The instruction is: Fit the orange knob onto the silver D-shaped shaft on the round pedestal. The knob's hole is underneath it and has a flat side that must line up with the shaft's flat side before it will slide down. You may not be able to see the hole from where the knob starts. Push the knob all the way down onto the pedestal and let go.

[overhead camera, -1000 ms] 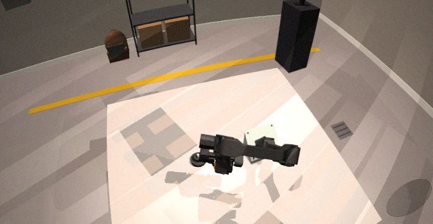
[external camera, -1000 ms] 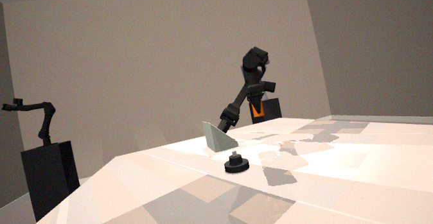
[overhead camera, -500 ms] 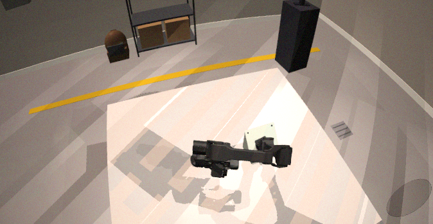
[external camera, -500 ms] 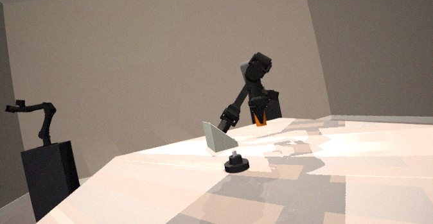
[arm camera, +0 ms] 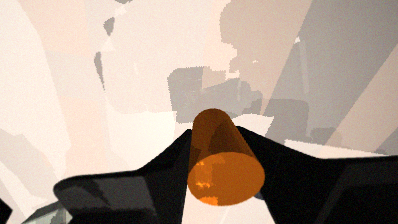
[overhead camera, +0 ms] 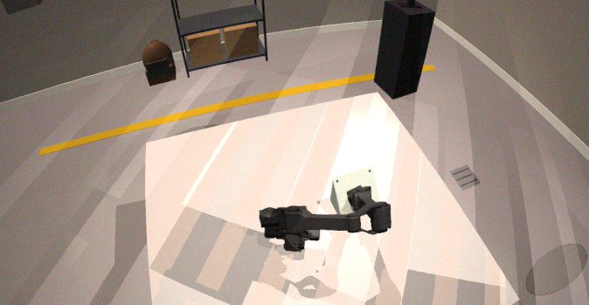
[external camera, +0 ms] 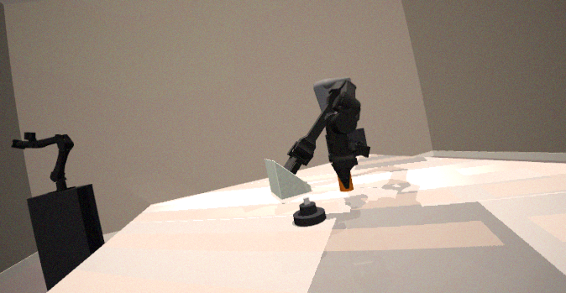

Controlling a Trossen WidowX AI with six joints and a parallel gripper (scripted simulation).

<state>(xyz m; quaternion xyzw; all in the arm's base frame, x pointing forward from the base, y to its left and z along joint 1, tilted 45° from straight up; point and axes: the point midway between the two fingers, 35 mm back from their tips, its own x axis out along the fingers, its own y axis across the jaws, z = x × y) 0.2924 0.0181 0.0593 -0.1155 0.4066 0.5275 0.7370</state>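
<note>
My gripper tip is 3 cm short of the round pedestal, 15 cm to the left of it and 1 cm above it. The rest, counted from my gripper tip: orange knob: 3 cm above.
</note>
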